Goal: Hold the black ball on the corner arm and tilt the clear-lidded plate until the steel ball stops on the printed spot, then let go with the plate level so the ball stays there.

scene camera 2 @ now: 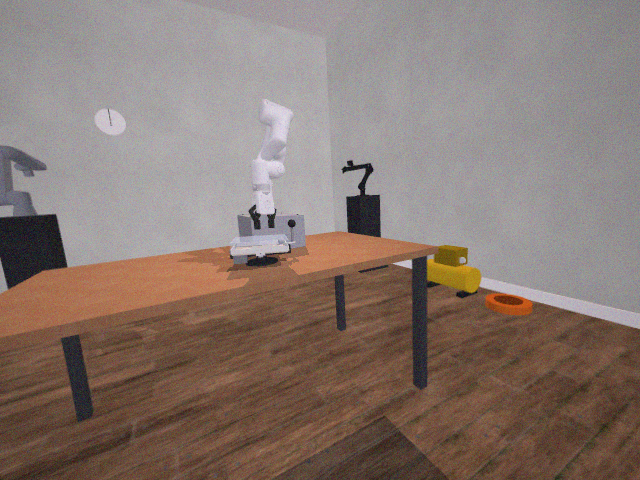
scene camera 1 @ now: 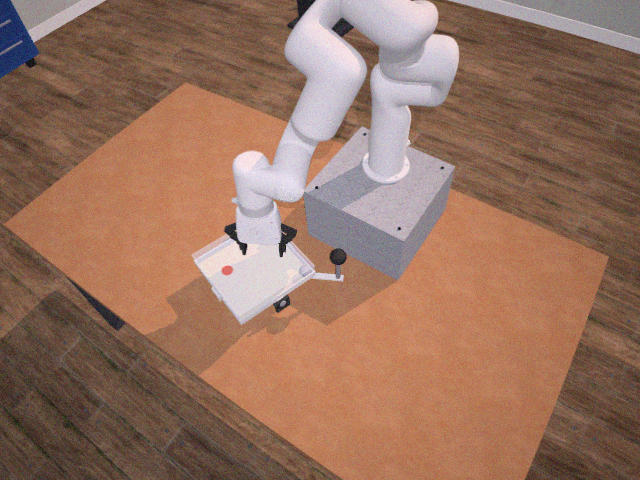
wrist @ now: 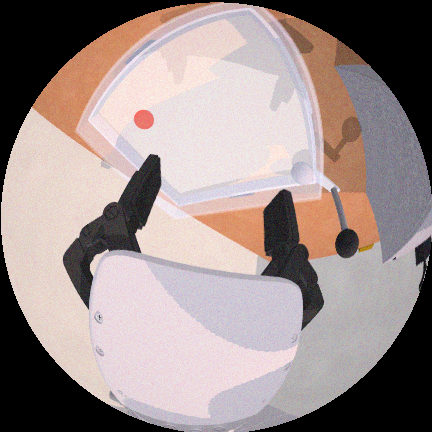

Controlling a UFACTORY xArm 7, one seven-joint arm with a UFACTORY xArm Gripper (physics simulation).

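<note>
The clear-lidded white plate (scene camera 1: 253, 289) (scene camera 2: 253, 251) (wrist: 220, 145) stands on a dark round base (scene camera 2: 262, 261). The steel ball (scene camera 1: 305, 270) (wrist: 302, 172) lies inside it, in the corner next to the corner arm (scene camera 1: 326, 277) (wrist: 327, 180). The red printed spot (scene camera 1: 226, 270) (wrist: 144, 119) is toward the opposite side of the plate. The black ball (scene camera 1: 338, 256) (scene camera 2: 291, 223) (wrist: 347, 243) stands on a grey stem at the end of the corner arm. My gripper (scene camera 1: 263, 254) (scene camera 2: 264, 227) (wrist: 218, 182) is open and empty, above the plate and to one side of the black ball.
The grey mounting block (scene camera 1: 361, 222) (scene camera 2: 297, 227) (wrist: 395, 150) of the arm stands close behind the black ball. The orange-brown table top (scene camera 1: 439, 335) (scene camera 2: 155, 279) lies under the plate. A small dark block (scene camera 1: 281, 303) shows under the plate's near edge.
</note>
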